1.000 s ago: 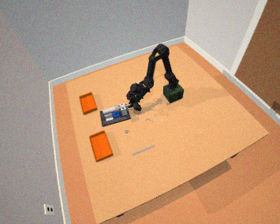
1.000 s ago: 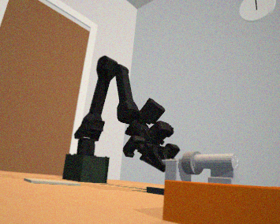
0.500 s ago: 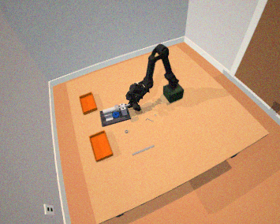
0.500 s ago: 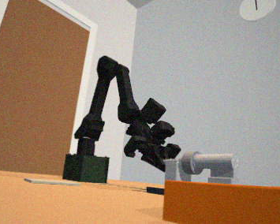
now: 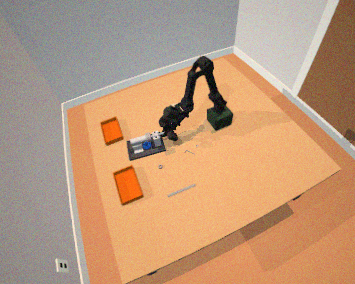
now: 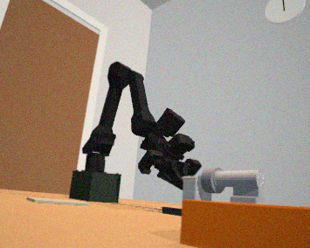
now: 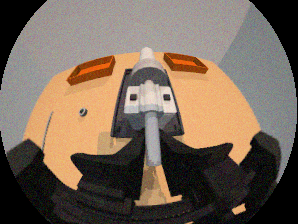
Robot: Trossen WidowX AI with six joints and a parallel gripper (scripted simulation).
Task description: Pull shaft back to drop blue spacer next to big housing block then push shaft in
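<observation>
The grey shaft lies 5 cm ahead of my gripper tip, 2 cm to the right of it and 2 cm above it. From my gripper tip the other things lie so: blue spacer: 10 cm ahead, 3 cm to the right, 4 cm below; then grey spacer: 8 cm ahead, 3 cm to the right, 2 cm above; then fixture: 11 cm ahead, 4 cm to the right, 1 cm below.
</observation>
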